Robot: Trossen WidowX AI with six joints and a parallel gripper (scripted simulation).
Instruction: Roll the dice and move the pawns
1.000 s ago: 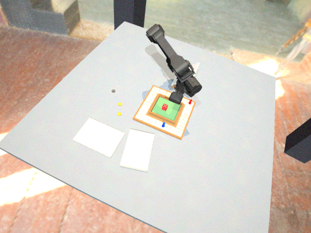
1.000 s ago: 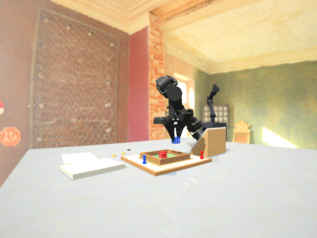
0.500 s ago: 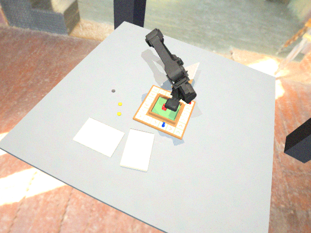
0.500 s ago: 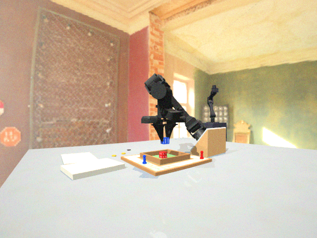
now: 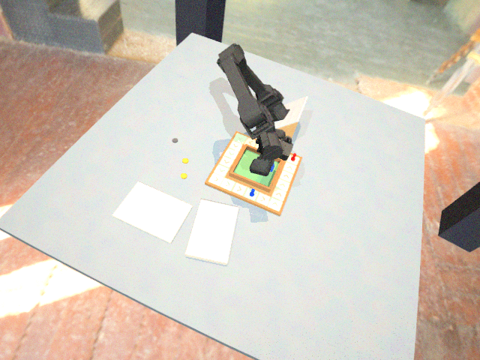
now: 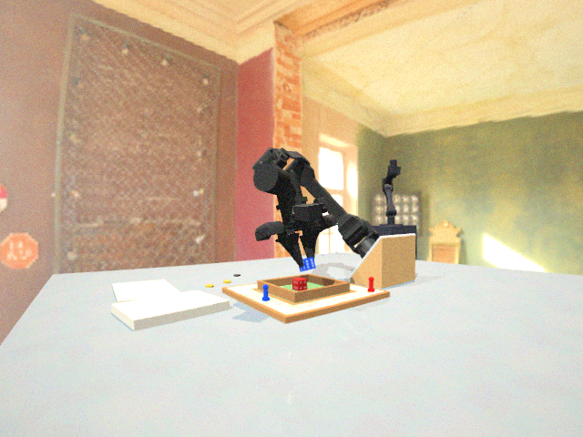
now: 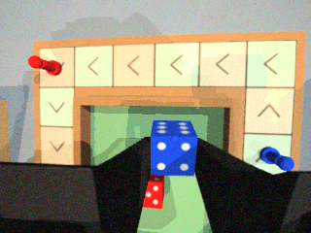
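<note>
Right now my gripper tip is 14 cm past the red pawn, 5 cm to the right of it and 5 cm above it. Also, from my gripper tip: dark disc: 4 cm ahead, 38 cm to the right, 8 cm below; blue pawn: 9 cm ahead, 1 cm to the right, 5 cm below.
</note>
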